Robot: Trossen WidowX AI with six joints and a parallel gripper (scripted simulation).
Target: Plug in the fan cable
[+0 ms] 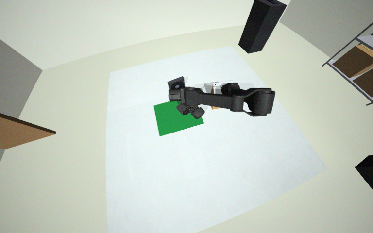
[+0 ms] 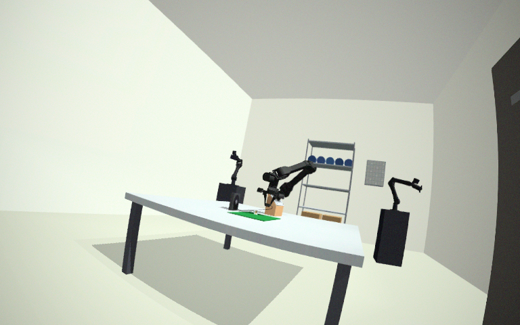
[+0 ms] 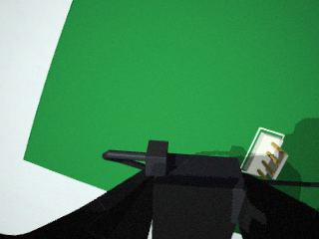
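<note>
Right now the black plug is 10 mm behind my gripper tip. The rest, counted from my gripper tip: green board: 80 mm ahead, 40 mm to the right, 90 mm below; then black fan: 10 mm ahead, 230 mm to the right, 20 mm below.
</note>
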